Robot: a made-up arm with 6 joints.
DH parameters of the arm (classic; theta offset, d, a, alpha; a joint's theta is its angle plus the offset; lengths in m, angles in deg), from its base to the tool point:
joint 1: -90 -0.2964 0.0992 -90
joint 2: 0 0.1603 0.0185 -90
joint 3: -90 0.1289 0.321 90
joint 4: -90 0.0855 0.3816 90
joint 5: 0 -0.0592 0.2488 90
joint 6: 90 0.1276 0.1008 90
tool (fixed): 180 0.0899 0 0
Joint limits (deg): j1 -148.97..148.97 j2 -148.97..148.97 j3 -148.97..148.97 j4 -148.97..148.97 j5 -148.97..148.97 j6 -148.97..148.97
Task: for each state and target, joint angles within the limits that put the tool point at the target. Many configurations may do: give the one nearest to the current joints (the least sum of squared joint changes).
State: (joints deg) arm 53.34 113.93 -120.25 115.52 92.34 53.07
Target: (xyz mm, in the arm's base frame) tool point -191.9 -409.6 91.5
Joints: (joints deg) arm 59.63 109.03 -120.37 113.87 136.17 46.72
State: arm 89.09 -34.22 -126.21 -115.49 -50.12 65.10
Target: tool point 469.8 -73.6 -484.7
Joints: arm 42.74 -56.21 -119.53 -111.54 -44.65 74.70
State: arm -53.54 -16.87 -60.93 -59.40 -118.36 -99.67
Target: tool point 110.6 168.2 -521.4
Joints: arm -27.85 -37.90 -106.68 -44.56 -148.97 -98.78
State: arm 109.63 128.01 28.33 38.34 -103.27 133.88
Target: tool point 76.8 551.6 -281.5
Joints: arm 102.69 118.40 -5.18 7.45 -119.83 114.09
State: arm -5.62 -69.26 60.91 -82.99 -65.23 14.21
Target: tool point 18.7 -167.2 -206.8
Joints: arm 17.41 -72.48 59.11 -62.91 -70.70 33.49
